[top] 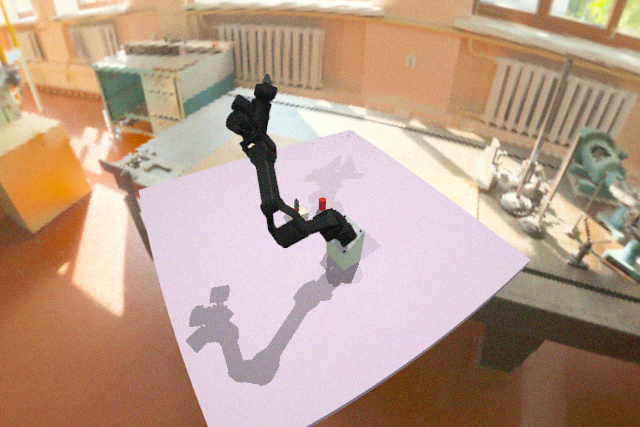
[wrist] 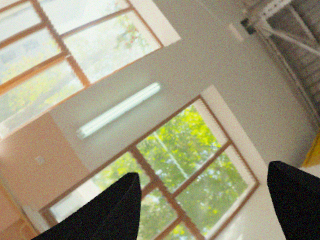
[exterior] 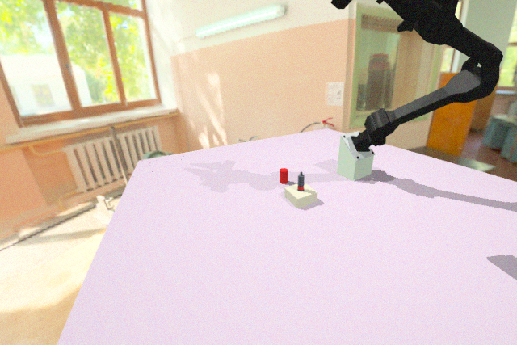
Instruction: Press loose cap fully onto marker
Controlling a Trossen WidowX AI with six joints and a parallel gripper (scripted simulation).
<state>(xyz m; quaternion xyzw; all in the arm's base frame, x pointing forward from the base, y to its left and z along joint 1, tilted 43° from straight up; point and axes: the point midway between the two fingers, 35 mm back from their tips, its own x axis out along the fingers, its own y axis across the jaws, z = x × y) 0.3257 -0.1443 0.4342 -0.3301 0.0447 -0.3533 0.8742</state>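
The marker cap is 20 mm ahead of my gripper tip, 220 mm to the right of it and 580 mm below it.
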